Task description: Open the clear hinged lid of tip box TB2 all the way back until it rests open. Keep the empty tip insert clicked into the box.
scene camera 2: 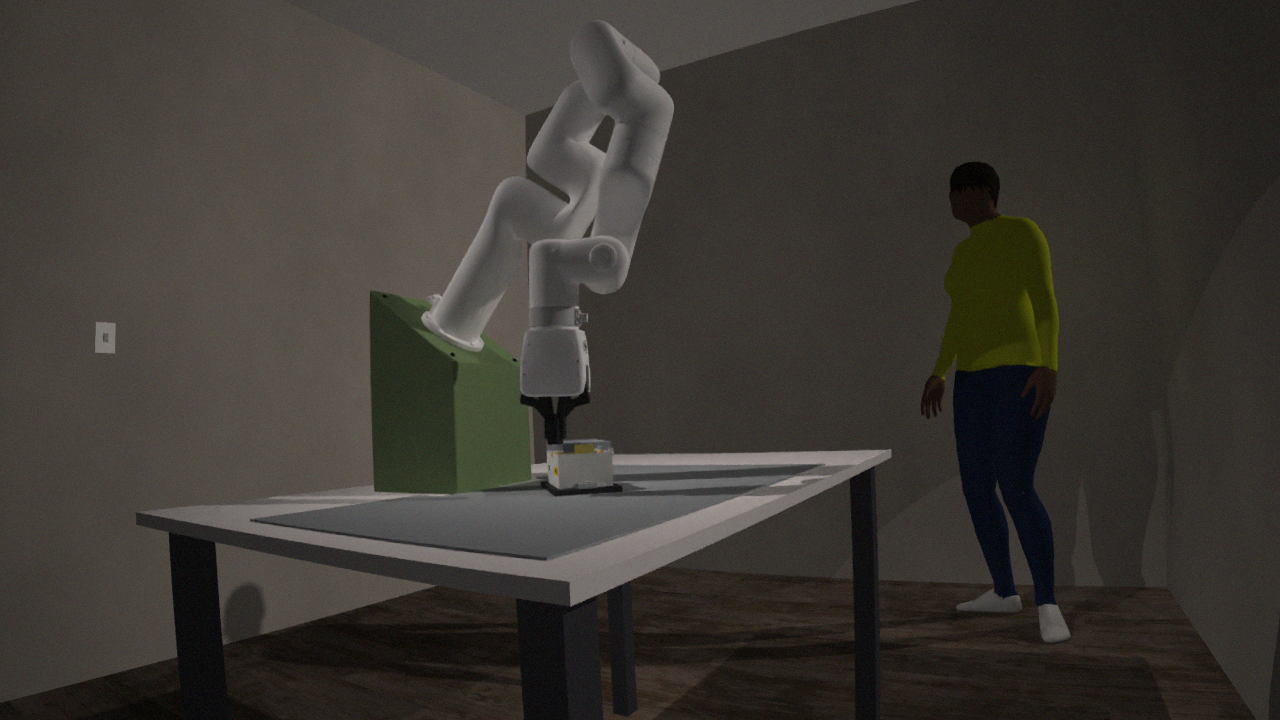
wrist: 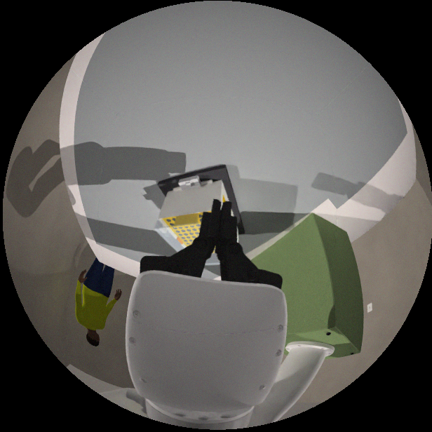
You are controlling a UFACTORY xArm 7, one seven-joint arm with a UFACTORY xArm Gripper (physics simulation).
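Places are measured from the arm's base along level axes (x ahead, y left, z up), in metres.
Where they show: gripper, fingertip midpoint: [scene camera 2: 555, 444]; arm's base at its link origin: [scene camera 2: 451, 333].
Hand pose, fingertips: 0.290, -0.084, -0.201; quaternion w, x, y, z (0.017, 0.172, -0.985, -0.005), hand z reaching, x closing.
Things, the pixels of their centre, and the offset from my fingertips, as dx, dy, dz. "spot": a spot on its surface instead. Level surfaces: height alone.
- tip box TB2 at the middle of its body: [scene camera 2: 578, 465] -0.020, +0.088, -0.039
- black holder at a spot on its surface: [scene camera 2: 586, 490] spot: +0.032, +0.030, -0.072
- clear lid at a spot on its surface: [scene camera 2: 601, 443] spot: +0.041, +0.064, -0.004
- grey mat at its surface level: dz -0.078
- white table at its surface level: dz -0.081
The tip box TB2 [scene camera 2: 586, 469] [wrist: 192, 200], with a whitish body, stands upright in a black holder [scene camera 2: 586, 490] [wrist: 233, 195]. Its yellow insert [scene camera 2: 583, 449] [wrist: 186, 232], with rows of holes, sits inside the box. The clear lid [scene camera 2: 601, 443] [wrist: 167, 237] shows as a pale bluish strip at the box top, and along the insert's edge in the wrist view; its exact angle is hard to tell. My gripper [scene camera 2: 554, 440] [wrist: 219, 210] is shut and empty, pointing down at one side of the box top. The fingers hide part of the insert and lid; contact cannot be told.
A grey mat [scene camera 2: 429, 523] [wrist: 250, 90] lies on the white table [scene camera 2: 201, 512] [wrist: 68, 110]. The green arm pedestal [scene camera 2: 416, 411] [wrist: 305, 275] stands near the box. A person in a yellow top [scene camera 2: 1000, 295] [wrist: 93, 306] stands beyond the table.
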